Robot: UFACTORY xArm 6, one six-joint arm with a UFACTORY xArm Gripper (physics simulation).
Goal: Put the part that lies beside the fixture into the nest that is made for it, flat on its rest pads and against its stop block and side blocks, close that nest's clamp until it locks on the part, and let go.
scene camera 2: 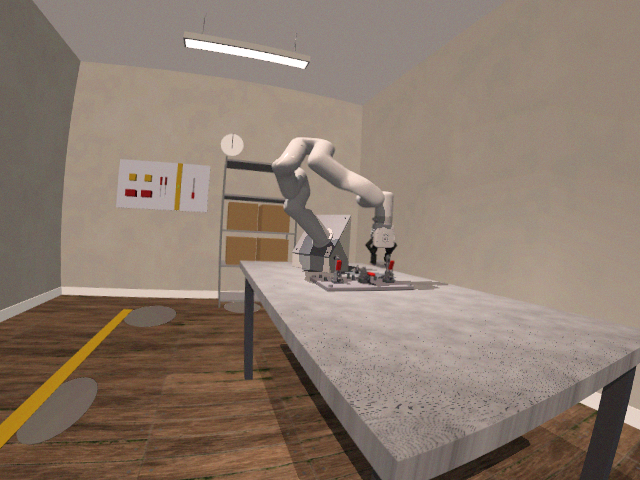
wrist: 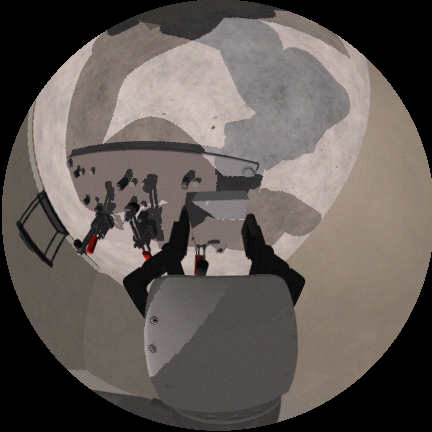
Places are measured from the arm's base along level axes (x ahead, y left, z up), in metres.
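Pixels of known places: gripper, between the fingertips: (scene camera 2: 380, 262) (wrist: 216, 220); arm's base, origin of its link: (scene camera 2: 322, 238).
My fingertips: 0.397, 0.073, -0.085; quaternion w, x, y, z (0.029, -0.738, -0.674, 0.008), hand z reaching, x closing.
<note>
For each thing: its top centre in the pictures, then the offset to it from my fingertips, as dx, dy, dz. Level surfaces: height alone.
- grey block-shaped part, centre of its top: (wrist: 217, 228) (scene camera 2: 381, 261) +0.006, +0.000, +0.007
- grey fixture plate, centre of its top: (wrist: 144, 213) (scene camera 2: 360, 281) +0.042, -0.129, -0.068
- grey table, height of its surface: dz -0.083
My gripper (scene camera 2: 381, 257) (wrist: 216, 220) is shut on the grey block-shaped part (wrist: 218, 217), held between the two black fingers. It hangs low over the right end of the grey fixture plate (scene camera 2: 370, 286) (wrist: 160, 165) on the table. Three toggle clamps with red handles stand on the plate: one at the left (scene camera 2: 337, 268) (wrist: 92, 241), one in the middle (scene camera 2: 368, 275) (wrist: 144, 250), and one at the right (scene camera 2: 390, 270) (wrist: 199, 259), just under the part. In the scene view the part itself is too small to make out between the fingers.
The grey table (scene camera 2: 413, 352) runs toward the camera. The arm's base and a slanted grey panel (scene camera 2: 334, 233) stand behind the fixture. A shelf rack (scene camera 2: 223, 229) with cardboard boxes stands by the back wall.
</note>
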